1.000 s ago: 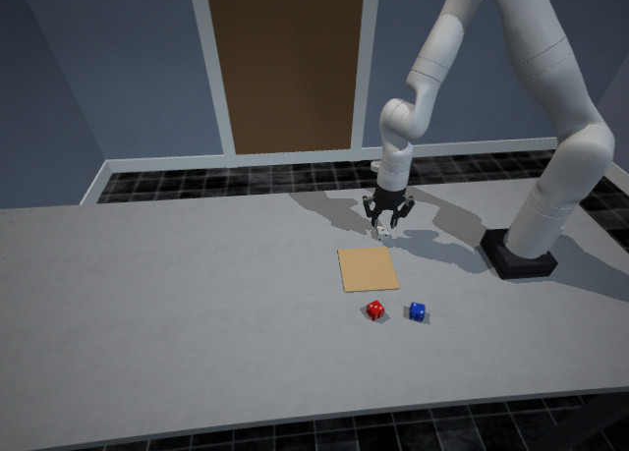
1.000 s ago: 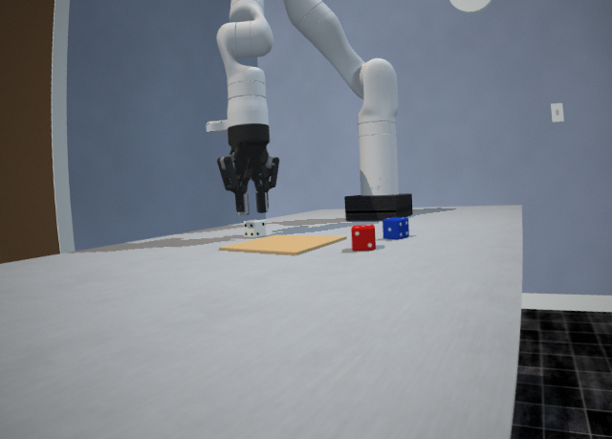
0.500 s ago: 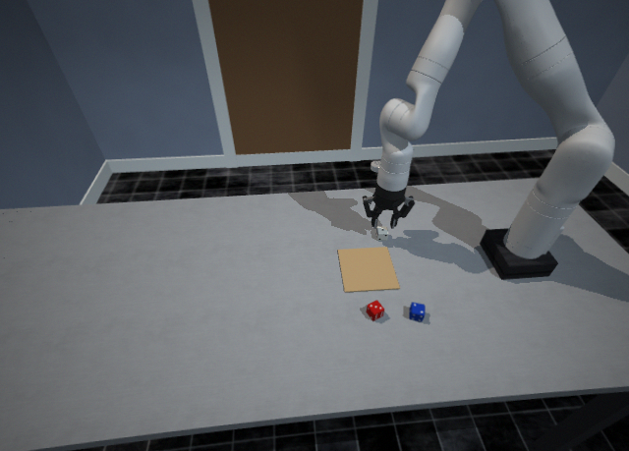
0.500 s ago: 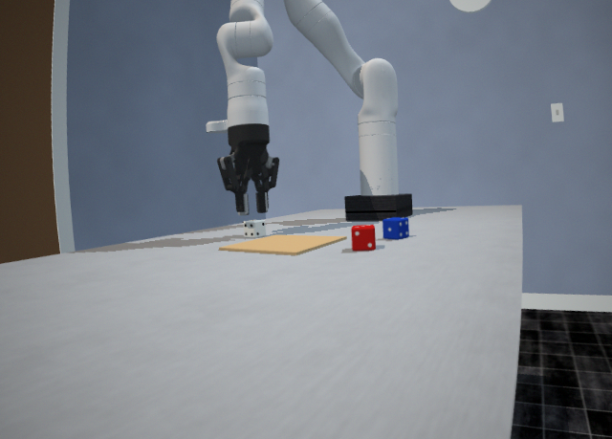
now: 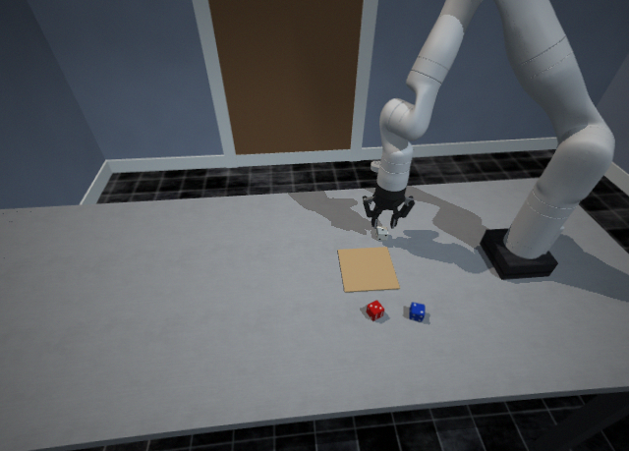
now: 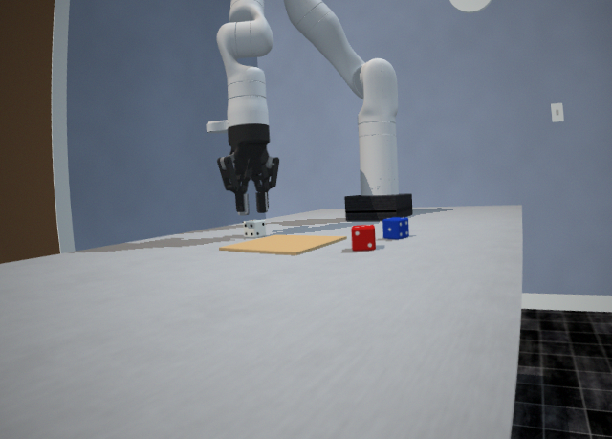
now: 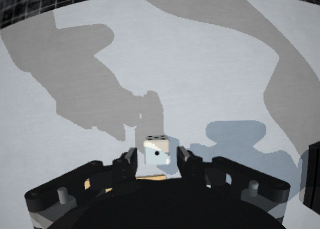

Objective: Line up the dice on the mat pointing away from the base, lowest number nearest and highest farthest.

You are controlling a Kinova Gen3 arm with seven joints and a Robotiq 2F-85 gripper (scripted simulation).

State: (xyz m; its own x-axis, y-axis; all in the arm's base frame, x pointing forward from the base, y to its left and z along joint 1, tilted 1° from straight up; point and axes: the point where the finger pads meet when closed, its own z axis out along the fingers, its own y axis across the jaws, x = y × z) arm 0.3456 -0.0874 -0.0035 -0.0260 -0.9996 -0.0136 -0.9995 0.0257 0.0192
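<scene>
The white die lies 40 mm below my hand. Round my hand: tan mat (60 mm ahead, 120 mm to the left, 60 mm below); blue die (40 mm behind, 260 mm to the left, 40 mm below); red die (60 mm ahead, 250 mm to the left, 40 mm below).
</scene>
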